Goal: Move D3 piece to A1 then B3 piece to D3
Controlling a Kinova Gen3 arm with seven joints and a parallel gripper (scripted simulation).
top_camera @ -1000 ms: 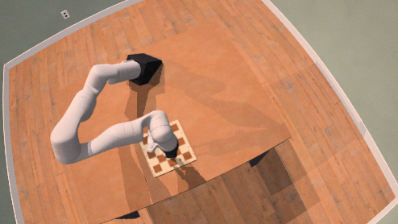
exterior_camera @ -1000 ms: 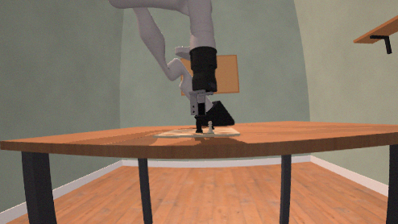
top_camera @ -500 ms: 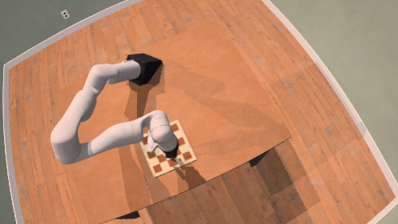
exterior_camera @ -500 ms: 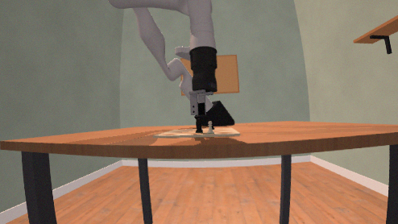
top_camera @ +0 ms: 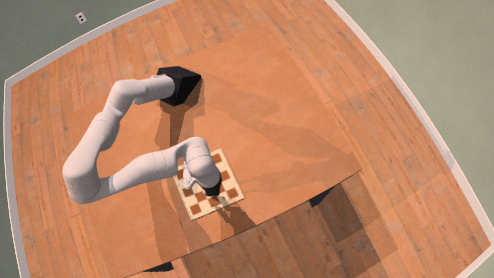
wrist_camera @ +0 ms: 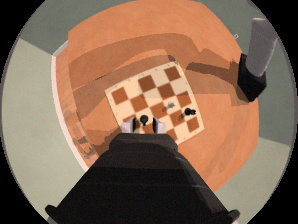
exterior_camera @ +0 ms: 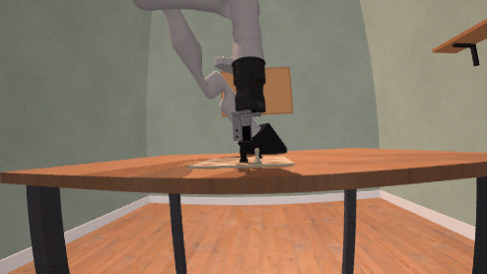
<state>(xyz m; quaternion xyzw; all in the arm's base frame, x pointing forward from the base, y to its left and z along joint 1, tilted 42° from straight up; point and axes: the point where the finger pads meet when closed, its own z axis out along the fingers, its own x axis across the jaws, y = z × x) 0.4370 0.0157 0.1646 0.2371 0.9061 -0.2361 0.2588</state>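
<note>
My gripper is now 7 cm above the chessboard and 4 cm past it.
</note>
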